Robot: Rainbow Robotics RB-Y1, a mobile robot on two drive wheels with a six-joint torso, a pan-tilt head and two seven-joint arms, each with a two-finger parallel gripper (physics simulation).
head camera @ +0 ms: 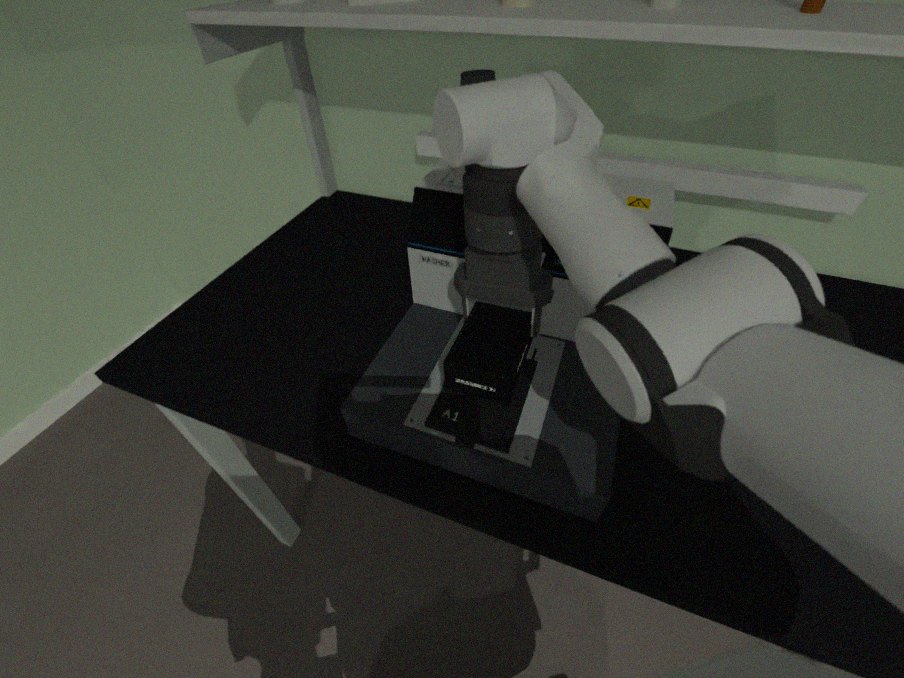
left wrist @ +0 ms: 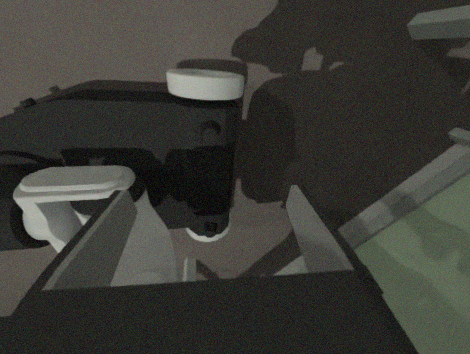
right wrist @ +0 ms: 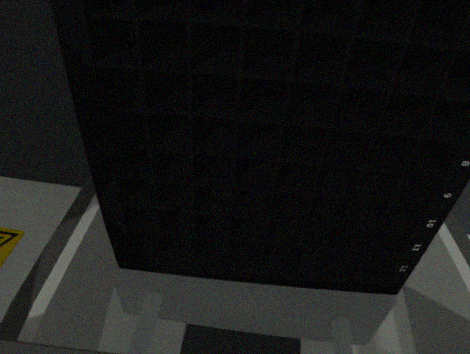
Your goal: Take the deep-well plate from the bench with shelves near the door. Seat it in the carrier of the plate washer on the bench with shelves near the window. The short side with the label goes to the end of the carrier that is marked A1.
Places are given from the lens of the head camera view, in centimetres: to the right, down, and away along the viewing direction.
black deep-well plate point(head camera: 485, 361): 4, 3, 49
plate washer carrier point(head camera: 480, 418): 4, 10, 52
